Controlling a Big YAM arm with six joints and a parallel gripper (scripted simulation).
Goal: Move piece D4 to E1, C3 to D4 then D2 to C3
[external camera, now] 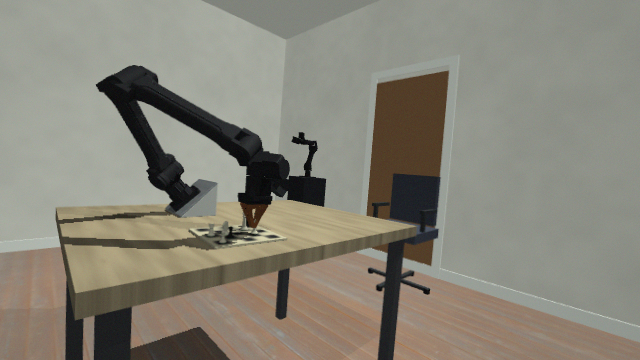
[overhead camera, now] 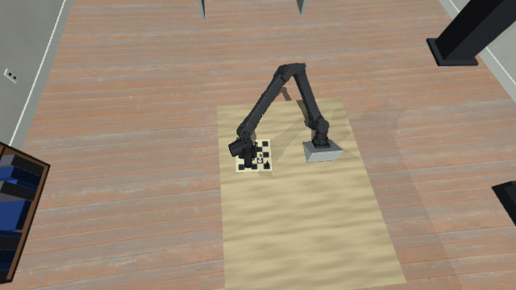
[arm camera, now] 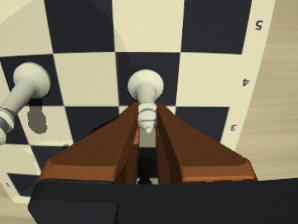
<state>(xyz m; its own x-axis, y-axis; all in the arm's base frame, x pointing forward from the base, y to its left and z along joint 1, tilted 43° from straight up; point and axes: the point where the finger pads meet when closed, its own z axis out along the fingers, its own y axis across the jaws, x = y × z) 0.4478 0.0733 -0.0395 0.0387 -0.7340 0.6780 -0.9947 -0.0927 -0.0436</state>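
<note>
My hand is 7 cm to the left of the black pawn and 2 cm above it. Round my hand: small chessboard: 4 cm behind, 3 cm to the right, 3 cm below.
</note>
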